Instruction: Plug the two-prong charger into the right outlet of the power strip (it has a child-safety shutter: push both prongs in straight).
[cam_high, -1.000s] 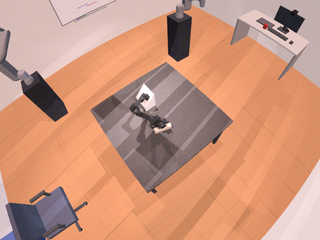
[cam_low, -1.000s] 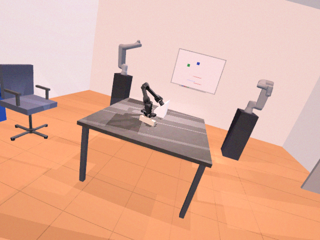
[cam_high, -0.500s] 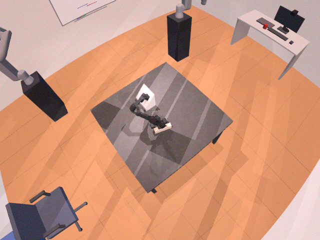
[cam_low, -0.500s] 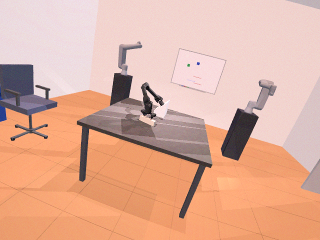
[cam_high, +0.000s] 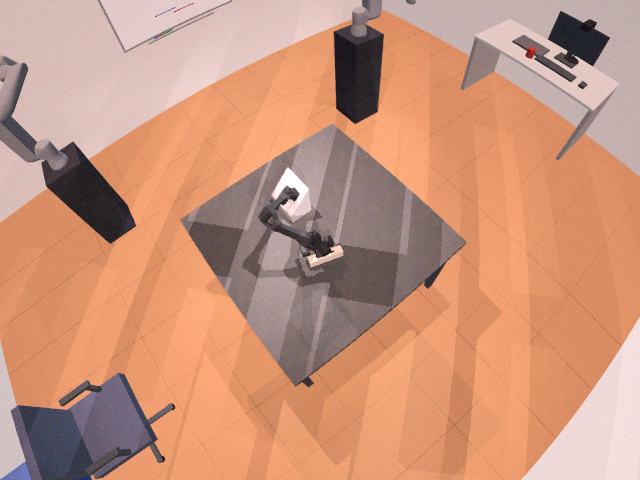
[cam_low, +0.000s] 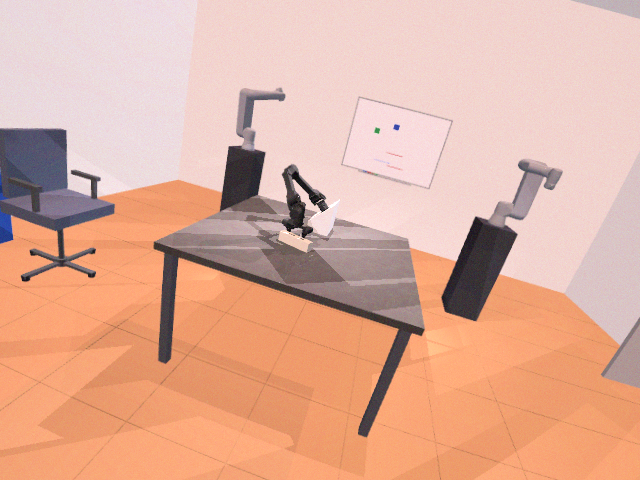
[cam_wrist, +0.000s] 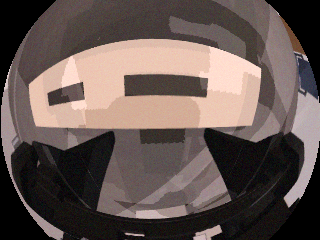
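Now: the two-prong charger 2 cm ahead of my gripper tip, 1 cm to the right of it and 1 cm above it.
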